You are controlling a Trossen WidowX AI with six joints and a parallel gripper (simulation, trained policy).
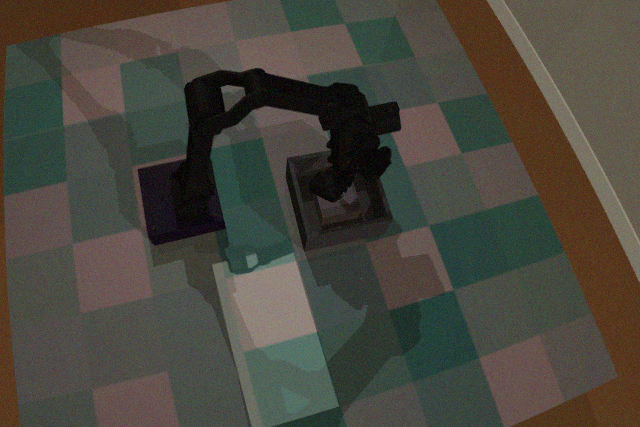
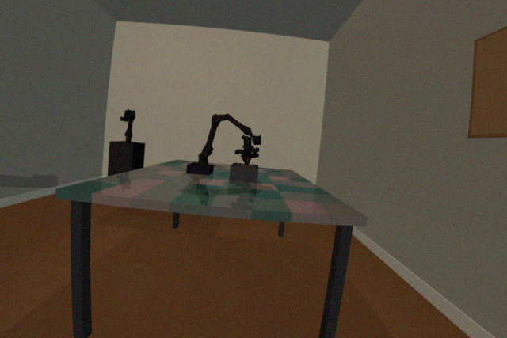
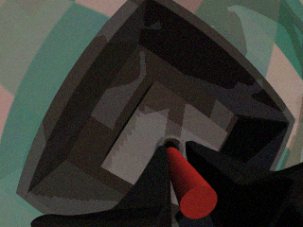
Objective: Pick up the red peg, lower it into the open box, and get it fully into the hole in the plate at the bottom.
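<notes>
Right now the red peg is 10 mm to the left of my gripper tip, 10 mm behind it and 10 mm above it. The rest, counted from my gripper tip: grey plate 50 mm below, 10 mm to the left, 10 mm behind; box 70 mm below, 10 mm to the left, 10 mm behind.
</notes>
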